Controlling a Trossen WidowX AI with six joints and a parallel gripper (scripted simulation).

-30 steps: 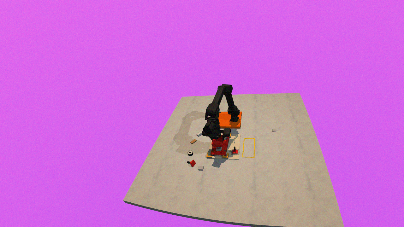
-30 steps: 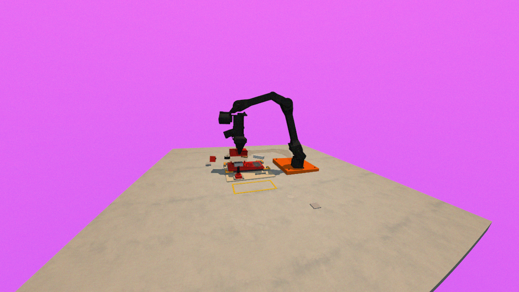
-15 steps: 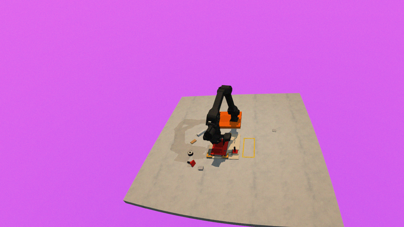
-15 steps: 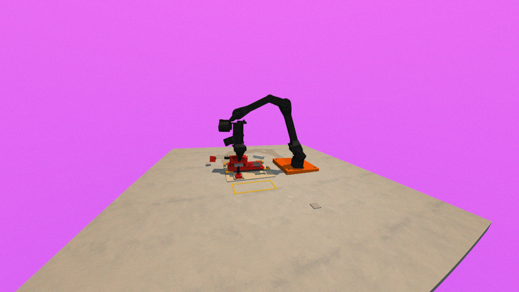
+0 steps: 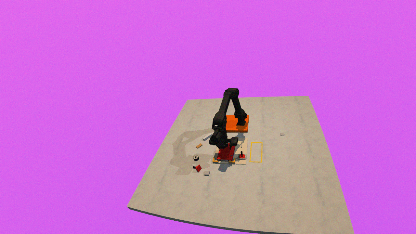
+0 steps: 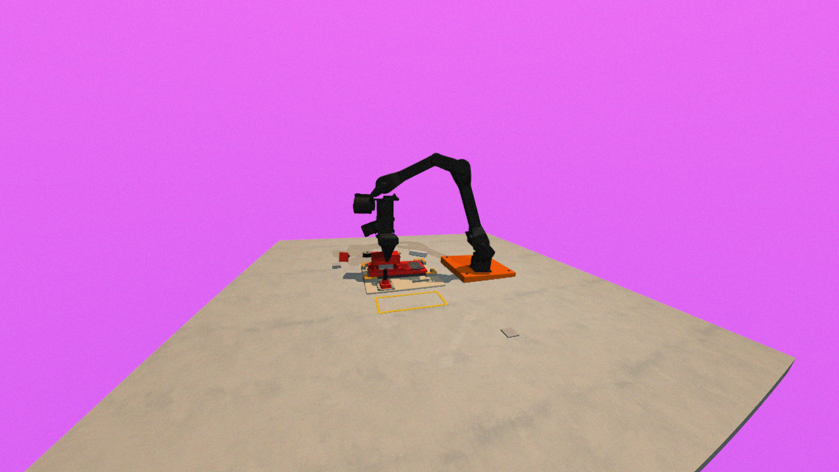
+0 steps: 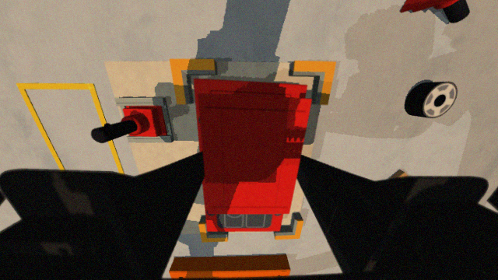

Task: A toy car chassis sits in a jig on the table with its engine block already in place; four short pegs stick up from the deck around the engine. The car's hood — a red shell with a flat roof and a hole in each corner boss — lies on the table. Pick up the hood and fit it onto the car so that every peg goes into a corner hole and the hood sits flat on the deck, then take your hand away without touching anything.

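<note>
Right now my gripper tip is 30 mm above the grey engine block and 10 mm to the right of it. Round my gripper tip: jig (50 mm below, 40 mm behind, 10 mm to the left); red hood (right at my gripper tip); black wheel (200 mm to the right, 90 mm ahead, 50 mm below).
</note>
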